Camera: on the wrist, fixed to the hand. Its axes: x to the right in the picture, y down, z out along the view.
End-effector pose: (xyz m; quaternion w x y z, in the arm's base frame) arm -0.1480 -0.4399 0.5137 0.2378 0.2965 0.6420 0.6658
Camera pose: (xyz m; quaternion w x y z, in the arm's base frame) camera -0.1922 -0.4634 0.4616 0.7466 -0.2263 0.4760 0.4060
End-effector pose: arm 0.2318 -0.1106 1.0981 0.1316 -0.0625 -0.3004 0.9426
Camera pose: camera 0.2425 -0.0396 1.0900 0.6956 0.2243 -0.4680 0.4968
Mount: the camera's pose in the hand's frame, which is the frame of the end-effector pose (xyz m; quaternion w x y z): 0.0104 -0.0533 -0.0477 0.6864 -0.2189 -0.0951 -0.6870
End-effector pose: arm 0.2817 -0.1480 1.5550 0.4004 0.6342 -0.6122 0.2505
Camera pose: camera 0.3433 -0.1189 1.5791 0.5275 0.7920 -0.0774 -0.2974
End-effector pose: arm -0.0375 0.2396 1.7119 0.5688 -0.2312 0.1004 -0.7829
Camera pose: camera -0.1078 0.2425 1.6952 0.1885 0.4266 -0.0274 0.8842
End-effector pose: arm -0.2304 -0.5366 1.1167 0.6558 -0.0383 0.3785 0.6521
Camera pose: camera -0.2060 -0.5618 1.0535 0.9257 -0.3678 0.0284 0.0836
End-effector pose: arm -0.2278 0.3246 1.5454 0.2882 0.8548 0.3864 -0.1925
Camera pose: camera -0.2573 0.3894 1.5576 0.2894 0.2399 0.8671 -0.3268
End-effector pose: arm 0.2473 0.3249 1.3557 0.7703 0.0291 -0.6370 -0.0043
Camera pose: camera 0.2977 0.2731 1.3543 0.4716 0.2886 -0.4895 -0.6743
